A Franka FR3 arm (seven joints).
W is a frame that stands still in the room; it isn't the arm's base.
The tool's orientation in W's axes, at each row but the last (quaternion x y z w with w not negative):
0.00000 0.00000 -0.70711 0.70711
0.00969 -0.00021 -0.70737 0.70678
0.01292 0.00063 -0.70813 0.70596
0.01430 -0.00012 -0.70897 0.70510
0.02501 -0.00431 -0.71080 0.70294
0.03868 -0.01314 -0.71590 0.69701
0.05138 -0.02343 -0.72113 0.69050
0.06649 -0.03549 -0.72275 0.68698
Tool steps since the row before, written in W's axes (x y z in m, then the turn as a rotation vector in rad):
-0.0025 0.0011 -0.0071 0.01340 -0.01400 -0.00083
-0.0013 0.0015 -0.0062 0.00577 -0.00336 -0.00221
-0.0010 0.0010 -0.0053 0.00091 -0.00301 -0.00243
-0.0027 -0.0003 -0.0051 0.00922 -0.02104 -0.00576
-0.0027 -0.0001 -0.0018 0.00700 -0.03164 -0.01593
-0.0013 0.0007 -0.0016 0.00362 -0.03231 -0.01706
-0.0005 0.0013 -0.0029 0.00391 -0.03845 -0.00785
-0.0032 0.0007 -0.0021 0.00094 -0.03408 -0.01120
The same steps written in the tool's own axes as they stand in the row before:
-0.0011 -0.0025 -0.0071 0.01400 0.01340 -0.00083
-0.0014 -0.0014 -0.0062 0.00339 0.00574 -0.00225
-0.0009 -0.0011 -0.0053 0.00305 0.00088 -0.00239
0.0004 -0.0028 -0.0050 0.02110 0.00922 -0.00553
0.0002 -0.0028 -0.0017 0.03202 0.00671 -0.01528
-0.0006 -0.0014 -0.0015 0.03282 0.00327 -0.01614
-0.0012 -0.0009 -0.0029 0.03855 0.00481 -0.00679
-0.0004 -0.0035 -0.0016 0.03449 0.00116 -0.00984

